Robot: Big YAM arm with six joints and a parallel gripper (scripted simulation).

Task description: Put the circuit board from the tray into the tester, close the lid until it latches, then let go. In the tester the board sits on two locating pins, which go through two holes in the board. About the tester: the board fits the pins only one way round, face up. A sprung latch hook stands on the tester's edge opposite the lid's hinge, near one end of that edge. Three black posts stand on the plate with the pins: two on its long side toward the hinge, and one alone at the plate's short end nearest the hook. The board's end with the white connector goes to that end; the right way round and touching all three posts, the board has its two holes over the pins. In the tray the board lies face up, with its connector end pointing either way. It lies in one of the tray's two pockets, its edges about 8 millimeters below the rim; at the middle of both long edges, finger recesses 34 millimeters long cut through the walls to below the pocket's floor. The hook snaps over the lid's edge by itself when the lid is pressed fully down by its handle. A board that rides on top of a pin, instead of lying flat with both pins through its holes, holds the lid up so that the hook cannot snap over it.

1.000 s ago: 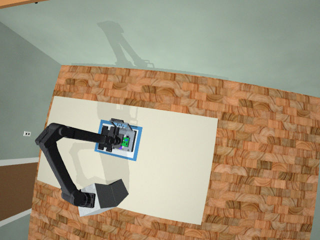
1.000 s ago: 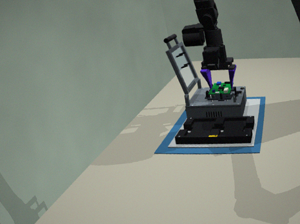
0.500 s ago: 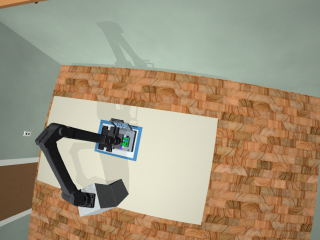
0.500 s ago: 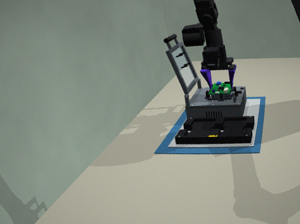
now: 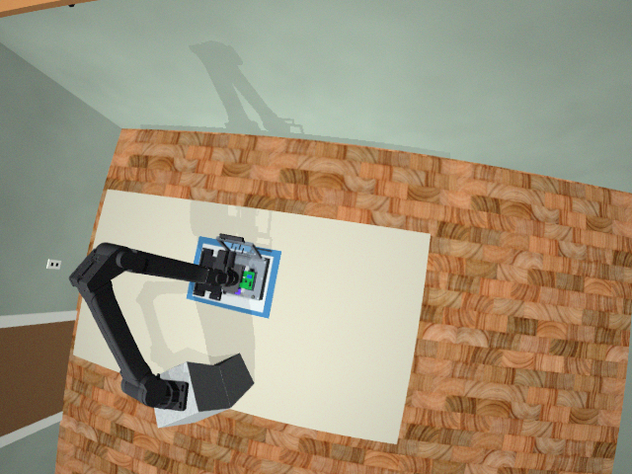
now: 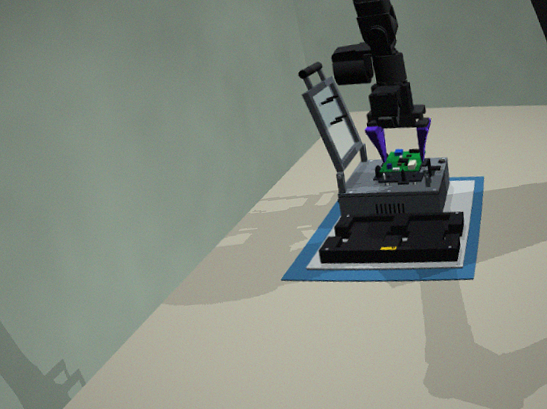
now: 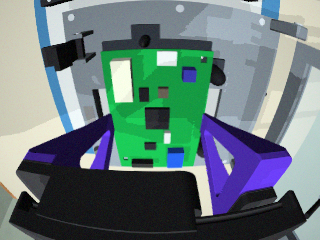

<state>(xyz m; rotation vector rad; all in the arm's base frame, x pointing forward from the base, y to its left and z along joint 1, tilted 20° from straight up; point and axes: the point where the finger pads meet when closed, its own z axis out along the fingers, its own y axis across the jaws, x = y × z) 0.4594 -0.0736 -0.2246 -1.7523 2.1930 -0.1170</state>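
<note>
Now: the green circuit board right at my hand. From my hand the other things lie so: tester (4 cm ahead, 3 cm to the left, 2 cm above); tester lid (12 cm ahead, 2 cm to the right, 9 cm above); tester plate (1 cm ahead, 1 cm to the left, 2 cm below).
</note>
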